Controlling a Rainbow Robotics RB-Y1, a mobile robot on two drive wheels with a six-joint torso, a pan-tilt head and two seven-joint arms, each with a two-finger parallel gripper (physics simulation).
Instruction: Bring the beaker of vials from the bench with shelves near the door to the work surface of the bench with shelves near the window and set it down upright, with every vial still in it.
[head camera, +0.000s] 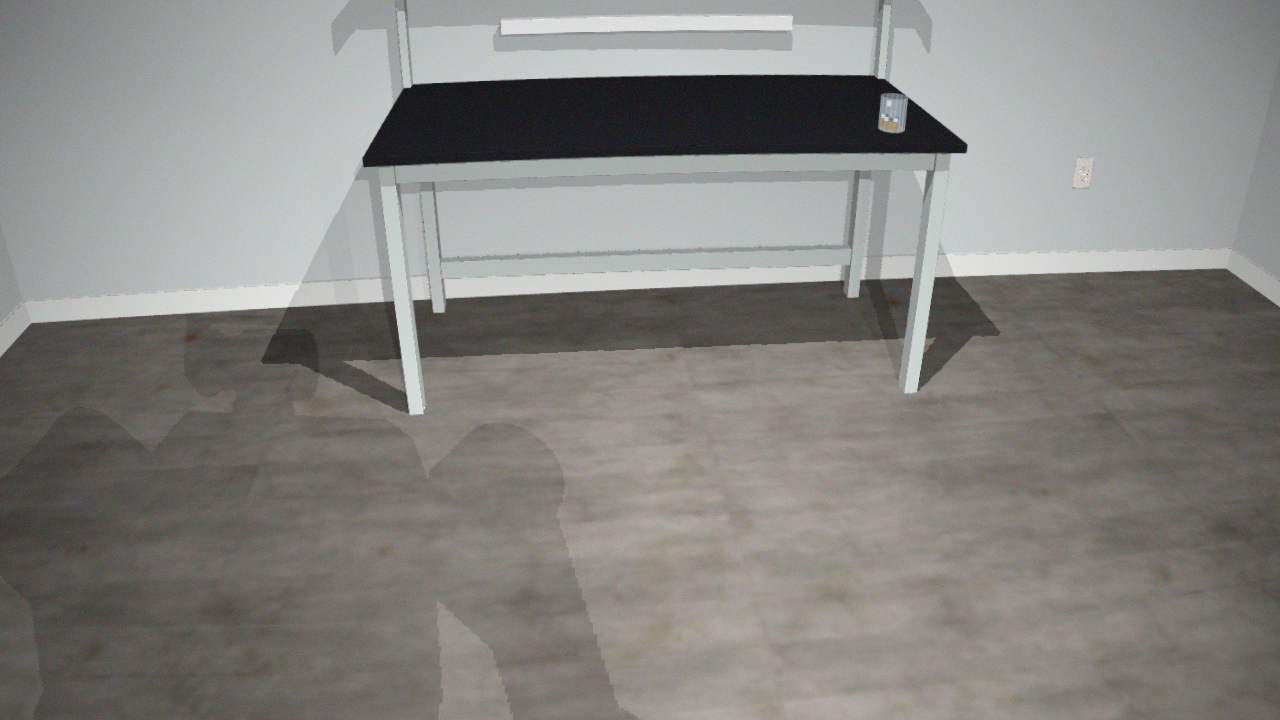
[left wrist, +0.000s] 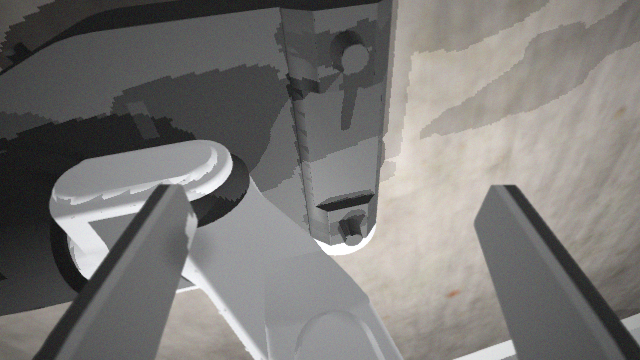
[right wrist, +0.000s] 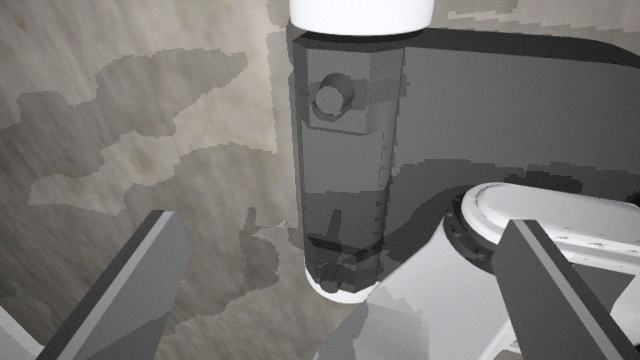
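A clear glass beaker (head camera: 892, 113) with several small vials in it stands upright near the right end of a bench's black work surface (head camera: 644, 116) in the head view. The vials (head camera: 890, 123) show white and blue tops and amber lower parts. The bench stands against the far wall, some way off across the floor. My left gripper (left wrist: 333, 203) is open and empty in the left wrist view. My right gripper (right wrist: 339, 236) is open and empty in the right wrist view. Both grippers are far from the beaker and do not show in the head view.
The bench has pale front legs (head camera: 402, 295) (head camera: 923, 286) and a rear crossbar (head camera: 644, 259). A white rail (head camera: 644, 25) is on the wall above it. A power outlet (head camera: 1083, 171) is on the wall at the right. My robot's shadow falls on the floor (head camera: 805, 501) at the left.
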